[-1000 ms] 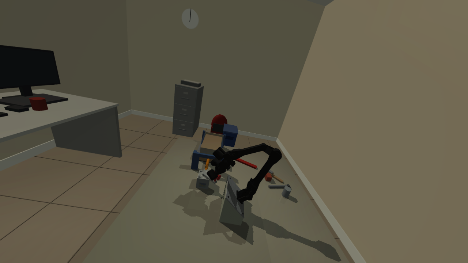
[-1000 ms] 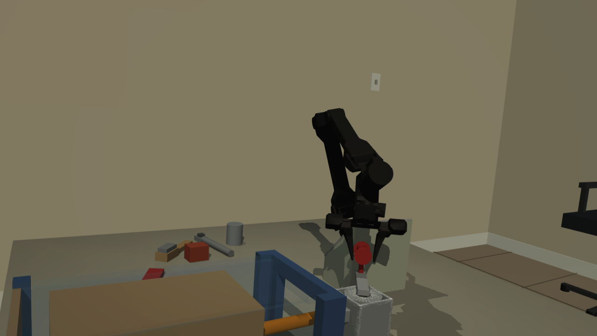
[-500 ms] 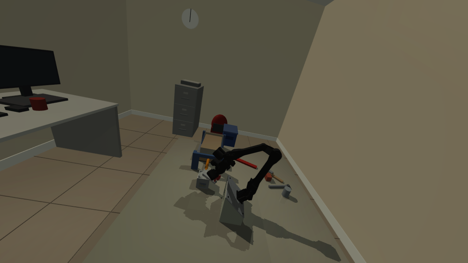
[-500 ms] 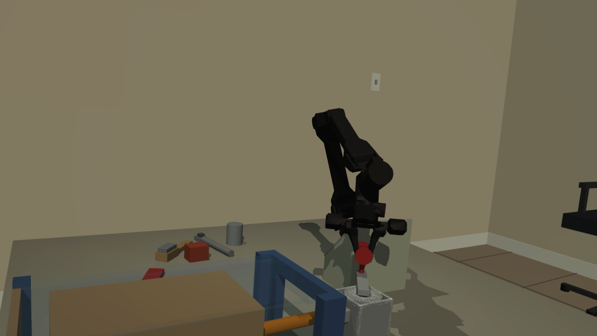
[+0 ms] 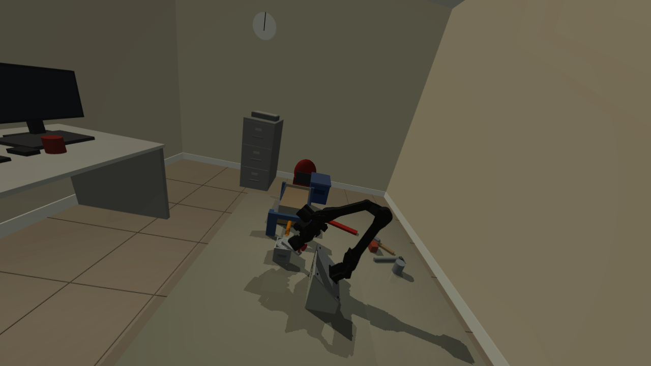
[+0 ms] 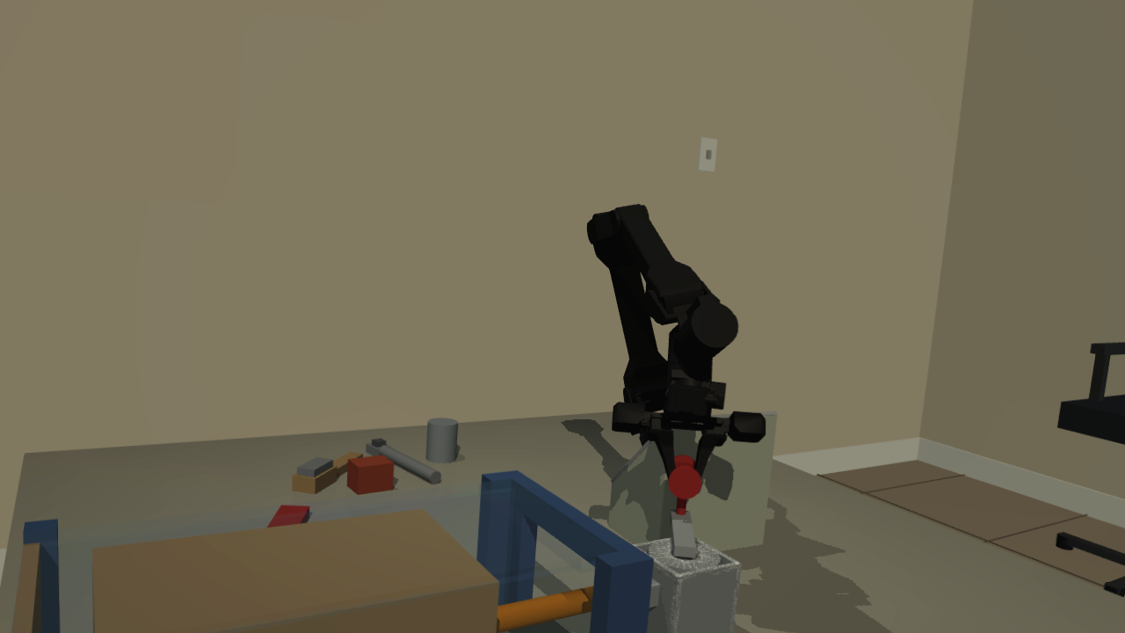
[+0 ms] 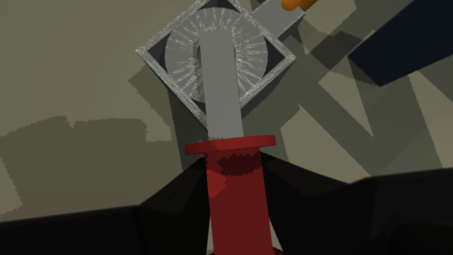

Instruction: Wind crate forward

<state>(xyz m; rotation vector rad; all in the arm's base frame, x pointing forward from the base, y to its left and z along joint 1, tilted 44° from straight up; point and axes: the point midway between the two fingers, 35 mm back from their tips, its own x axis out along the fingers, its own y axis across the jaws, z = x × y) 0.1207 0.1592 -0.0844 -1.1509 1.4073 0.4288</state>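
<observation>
My gripper tip is now 30 mm above the winch handle, 20 mm to the right of it and 10 mm short of it. Also, from my gripper tip: clear-panelled cubby (450 mm ahead, 80 mm to the left, 20 mm below); grey winch (100 mm below, 60 mm to the left, 30 mm ahead); red knob (10 mm to the right, 10 mm behind).
</observation>
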